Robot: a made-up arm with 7 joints.
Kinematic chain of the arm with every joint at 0, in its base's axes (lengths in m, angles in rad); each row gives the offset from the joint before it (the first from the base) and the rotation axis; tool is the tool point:
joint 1: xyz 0 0 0 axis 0 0.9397 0.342
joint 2: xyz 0 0 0 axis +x
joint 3: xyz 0 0 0 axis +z
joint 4: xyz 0.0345 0 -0.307 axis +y
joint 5: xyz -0.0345 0 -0.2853 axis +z
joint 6: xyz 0 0 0 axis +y
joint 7: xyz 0 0 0 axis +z
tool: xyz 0 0 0
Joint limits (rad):
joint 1: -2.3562..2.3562
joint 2: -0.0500..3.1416
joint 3: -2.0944..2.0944
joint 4: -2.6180..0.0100
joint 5: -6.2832..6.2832
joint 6: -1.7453..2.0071
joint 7: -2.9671..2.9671
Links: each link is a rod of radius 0.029 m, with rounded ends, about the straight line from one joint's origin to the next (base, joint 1, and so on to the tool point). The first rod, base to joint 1, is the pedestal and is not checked.
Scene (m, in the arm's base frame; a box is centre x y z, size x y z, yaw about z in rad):
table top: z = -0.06
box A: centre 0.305 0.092 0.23 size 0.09 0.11 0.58 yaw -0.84
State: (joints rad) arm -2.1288 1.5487 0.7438 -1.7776 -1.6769 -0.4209 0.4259
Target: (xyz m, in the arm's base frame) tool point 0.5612 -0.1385 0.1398
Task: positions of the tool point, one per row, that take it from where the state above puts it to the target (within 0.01 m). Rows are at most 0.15 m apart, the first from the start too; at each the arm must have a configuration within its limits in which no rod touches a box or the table.
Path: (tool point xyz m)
1: -0.1325 0.2669 0.3283
2: -0.0711 0.2105 0.4014
3: 0.0205 0.1692 0.4773
4: 0.1218 0.0976 0.5225
5: 0.2209 0.0048 0.5290
6: 0.3071 -0.0961 0.4951
7: 0.4207 -0.1160 0.4003
8: 0.5077 -0.1294 0.2790
9: 0.5612 -0.1385 0.1398

